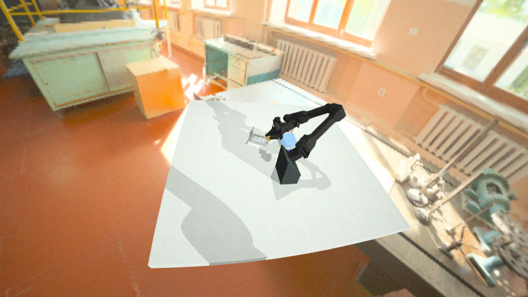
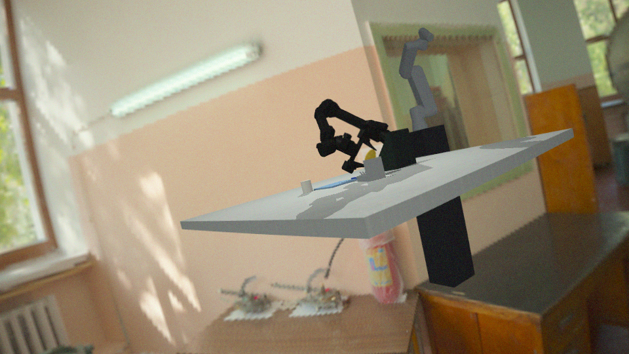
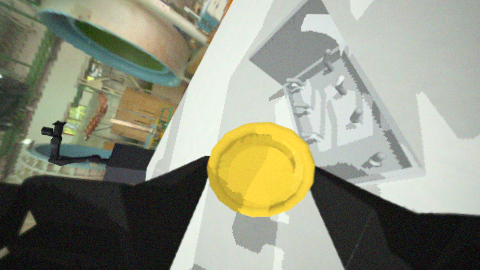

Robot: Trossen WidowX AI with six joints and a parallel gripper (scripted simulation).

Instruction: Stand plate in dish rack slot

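Right now my gripper tip is 6 cm short of the grey dish rack, 5 cm above it and 3 cm to the right of it. From my gripper tip the other things lie so: blue utensil (18 cm to the right, 7 cm below, 2 cm behind); yellow plate (1 cm to the right); blue mat (17 cm to the right, 9 cm ahead, 7 cm below).
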